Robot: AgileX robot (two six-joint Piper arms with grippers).
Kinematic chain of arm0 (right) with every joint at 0, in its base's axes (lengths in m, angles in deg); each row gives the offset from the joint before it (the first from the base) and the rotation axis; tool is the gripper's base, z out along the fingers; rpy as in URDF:
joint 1: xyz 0 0 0.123 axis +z
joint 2: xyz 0 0 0 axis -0.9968 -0.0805 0
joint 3: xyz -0.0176 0.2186 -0.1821 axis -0.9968 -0.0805 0
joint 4: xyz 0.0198 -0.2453 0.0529 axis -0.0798 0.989 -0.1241
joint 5: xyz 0 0 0 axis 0.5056 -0.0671 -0.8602
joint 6: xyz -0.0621 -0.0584 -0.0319 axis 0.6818 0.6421 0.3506
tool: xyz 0 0 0 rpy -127.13 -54.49 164.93
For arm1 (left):
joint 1: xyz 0 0 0.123 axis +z
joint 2: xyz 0 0 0 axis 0.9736 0.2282 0
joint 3: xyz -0.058 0.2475 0.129 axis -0.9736 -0.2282 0
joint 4: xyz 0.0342 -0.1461 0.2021 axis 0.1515 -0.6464 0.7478
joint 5: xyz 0 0 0 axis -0.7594 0.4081 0.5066
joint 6: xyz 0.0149 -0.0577 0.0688 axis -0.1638 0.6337 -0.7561
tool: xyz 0 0 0 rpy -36.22 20.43 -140.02
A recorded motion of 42 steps. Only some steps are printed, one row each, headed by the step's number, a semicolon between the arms.
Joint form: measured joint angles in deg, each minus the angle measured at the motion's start. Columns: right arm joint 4, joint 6, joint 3, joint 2, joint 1, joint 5; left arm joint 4, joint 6, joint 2, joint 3, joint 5, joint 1.
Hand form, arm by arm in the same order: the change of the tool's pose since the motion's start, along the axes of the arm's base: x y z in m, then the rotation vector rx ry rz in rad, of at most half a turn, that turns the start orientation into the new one. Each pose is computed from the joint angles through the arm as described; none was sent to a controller.
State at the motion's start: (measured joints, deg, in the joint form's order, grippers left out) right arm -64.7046 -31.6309 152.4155 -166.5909 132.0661 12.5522; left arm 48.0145 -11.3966 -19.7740 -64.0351 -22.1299 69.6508
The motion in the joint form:
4: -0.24 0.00 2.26 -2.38 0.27 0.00; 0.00 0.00 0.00 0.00 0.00 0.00
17: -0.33 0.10 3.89 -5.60 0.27 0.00; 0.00 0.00 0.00 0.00 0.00 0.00
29: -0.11 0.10 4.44 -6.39 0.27 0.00; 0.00 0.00 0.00 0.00 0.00 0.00
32: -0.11 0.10 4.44 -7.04 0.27 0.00; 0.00 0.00 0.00 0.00 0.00 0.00
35: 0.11 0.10 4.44 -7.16 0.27 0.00; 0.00 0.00 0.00 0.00 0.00 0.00
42: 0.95 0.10 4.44 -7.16 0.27 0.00; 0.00 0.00 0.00 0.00 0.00 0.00
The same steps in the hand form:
4: 0.0044 0.0083 -0.0078 0.0013 0.0045 0.0042; 0.0000 0.0000 0.0000 0.0000 0.0000 0.0000
17: 0.0107 0.0152 -0.0258 -0.0180 0.0242 0.0056; 0.0000 0.0000 0.0000 0.0000 0.0000 0.0000
29: 0.0126 0.0167 -0.0296 -0.0237 0.0243 0.0061; 0.0000 0.0000 0.0000 0.0000 0.0000 0.0000
32: 0.0133 0.0176 -0.0349 -0.0319 0.0321 0.0061; 0.0000 0.0000 0.0000 0.0000 0.0000 0.0000
35: 0.0137 0.0175 -0.0359 -0.0361 0.0308 0.0067; 0.0000 0.0000 0.0000 0.0000 0.0000 0.0000
42: 0.0146 0.0166 -0.0360 -0.0460 0.0202 0.0088; 0.0000 0.0000 0.0000 0.0000 0.0000 0.0000

